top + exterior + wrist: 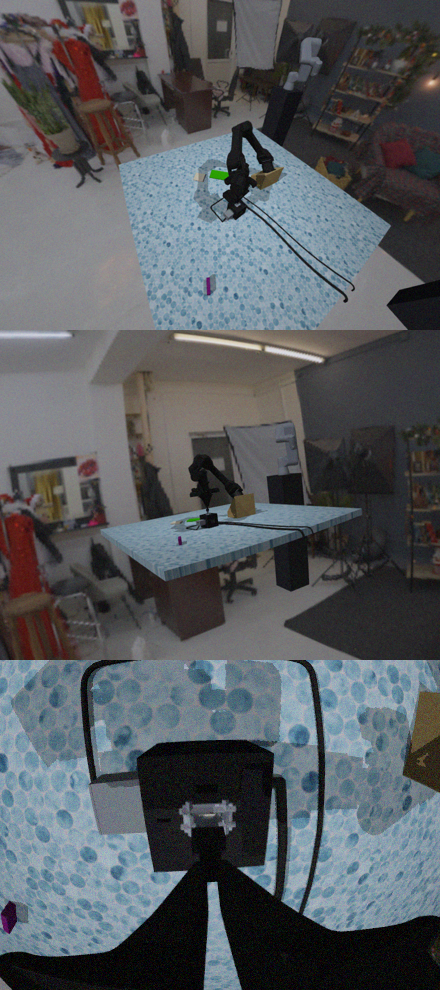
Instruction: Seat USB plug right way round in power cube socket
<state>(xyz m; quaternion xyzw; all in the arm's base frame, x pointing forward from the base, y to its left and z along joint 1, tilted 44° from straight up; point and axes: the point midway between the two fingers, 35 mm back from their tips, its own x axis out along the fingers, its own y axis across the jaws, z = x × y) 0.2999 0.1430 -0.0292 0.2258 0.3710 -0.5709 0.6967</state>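
Right now the USB plug is 2 cm below my gripper tip. The rest, counted from my gripper tip: green block (5 cm behind, 29 cm to the right, 12 cm below); then tan tile (10 cm ahead, 33 cm to the right, 12 cm below); then USB socket (5 cm below).
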